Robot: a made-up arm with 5 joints.
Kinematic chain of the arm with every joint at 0, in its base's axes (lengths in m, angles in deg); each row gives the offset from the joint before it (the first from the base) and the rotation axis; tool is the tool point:
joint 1: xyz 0 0 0.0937 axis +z
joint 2: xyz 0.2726 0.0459 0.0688 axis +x
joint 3: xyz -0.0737 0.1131 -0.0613 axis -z
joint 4: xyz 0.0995 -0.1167 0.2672 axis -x
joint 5: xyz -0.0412 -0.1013 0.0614 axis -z
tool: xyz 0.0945 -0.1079 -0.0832
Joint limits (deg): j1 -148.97..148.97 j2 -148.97..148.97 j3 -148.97..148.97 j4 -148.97..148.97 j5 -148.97..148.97
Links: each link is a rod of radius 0.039 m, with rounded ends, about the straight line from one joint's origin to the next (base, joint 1, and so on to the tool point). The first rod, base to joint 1, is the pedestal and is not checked.
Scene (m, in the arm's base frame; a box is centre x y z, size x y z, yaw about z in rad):
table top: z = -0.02
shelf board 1: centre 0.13 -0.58 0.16 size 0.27 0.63 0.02 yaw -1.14
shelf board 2: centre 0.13 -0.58 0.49 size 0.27 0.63 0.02 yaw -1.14
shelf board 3: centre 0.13 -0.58 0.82 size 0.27 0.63 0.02 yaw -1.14
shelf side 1: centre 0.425 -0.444 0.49 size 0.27 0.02 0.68 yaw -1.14
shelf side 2: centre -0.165 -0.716 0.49 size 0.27 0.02 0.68 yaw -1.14
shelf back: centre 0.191 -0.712 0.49 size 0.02 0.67 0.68 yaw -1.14
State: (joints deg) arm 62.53 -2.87 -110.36 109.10 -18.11
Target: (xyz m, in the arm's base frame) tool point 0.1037 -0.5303 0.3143
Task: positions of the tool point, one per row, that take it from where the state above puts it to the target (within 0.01 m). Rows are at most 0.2 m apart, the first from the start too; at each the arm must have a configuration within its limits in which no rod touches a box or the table.
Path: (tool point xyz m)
1: -0.0838 0.3156 0.5980
2: 0.0492 0.2173 0.6342
3: 0.1403 0.0817 0.6308
4: 0.1770 -0.0666 0.5899
5: 0.1595 -0.2009 0.5173
6: 0.1001 -0.2988 0.4219
7: 0.0196 -0.3472 0.3143
8: 0.0316 -0.4029 0.3210
9: 0.0506 -0.4529 0.3237
10: 0.0752 -0.4958 0.3214
11: 0.1037 -0.5303 0.3143

